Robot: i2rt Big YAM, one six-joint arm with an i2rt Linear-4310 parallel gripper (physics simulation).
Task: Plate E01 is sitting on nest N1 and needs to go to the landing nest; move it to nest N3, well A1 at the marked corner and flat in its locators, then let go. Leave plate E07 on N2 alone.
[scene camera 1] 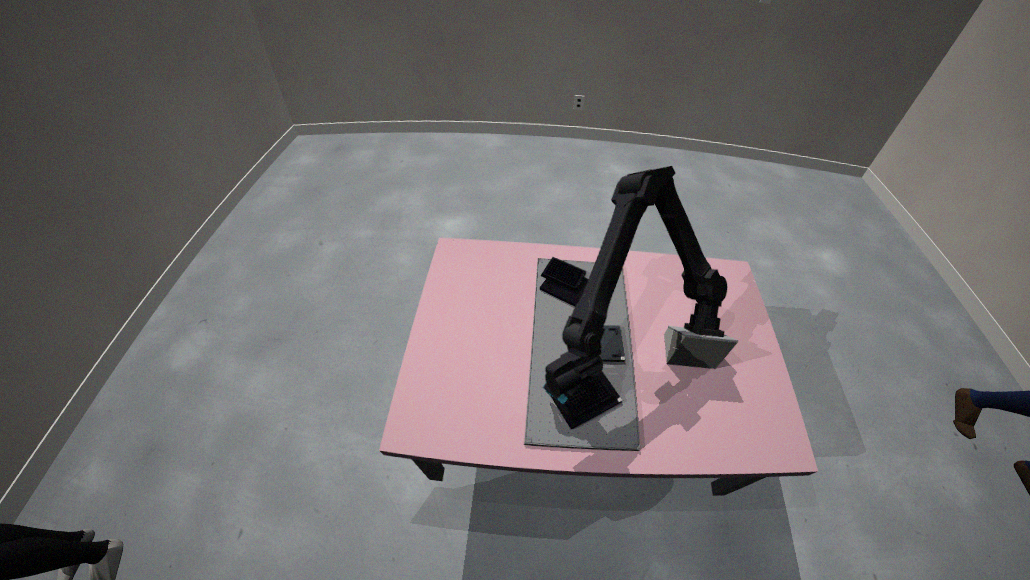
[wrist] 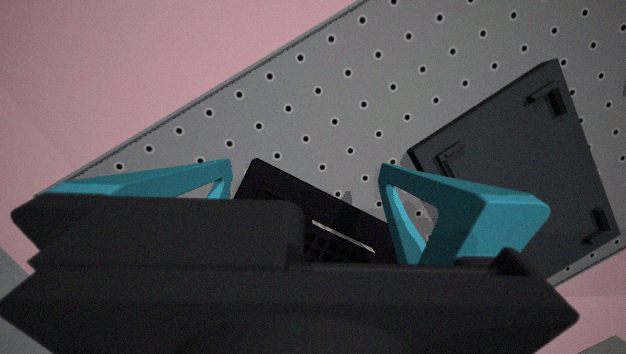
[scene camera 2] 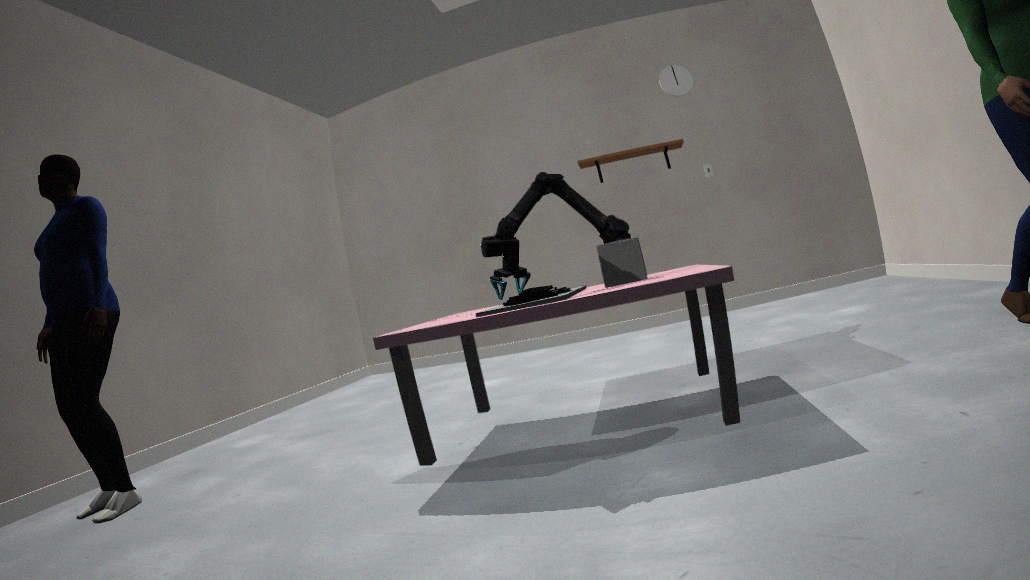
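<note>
My gripper [scene camera 1: 566, 395] [scene camera 2: 511, 293] [wrist: 306, 170] is open and empty above the near nest [wrist: 280, 175]. The near nest bears a black well plate [scene camera 1: 596, 394] [wrist: 320, 245], mostly hidden by the gripper in the wrist view. The middle nest [scene camera 1: 613, 342] [wrist: 530, 155] is bare, with corner locators showing. At the far end of the board, another black plate [scene camera 1: 564, 271] lies skewed and overhangs its nest [scene camera 1: 561, 291]; how it seats is too small to tell. No labels are readable, so I cannot tell which plate is E01 or E07, nor where well A1 is.
The grey perforated board [scene camera 1: 545, 331] [wrist: 345, 107] lies on the pink table [scene camera 1: 468, 324] [wrist: 150, 50]. The arm's grey base block [scene camera 1: 699, 350] [scene camera 2: 621, 260] stands right of the board. One person [scene camera 2: 79, 288] stands at the left in scene camera 2, another [scene camera 2: 1009, 43] at the right.
</note>
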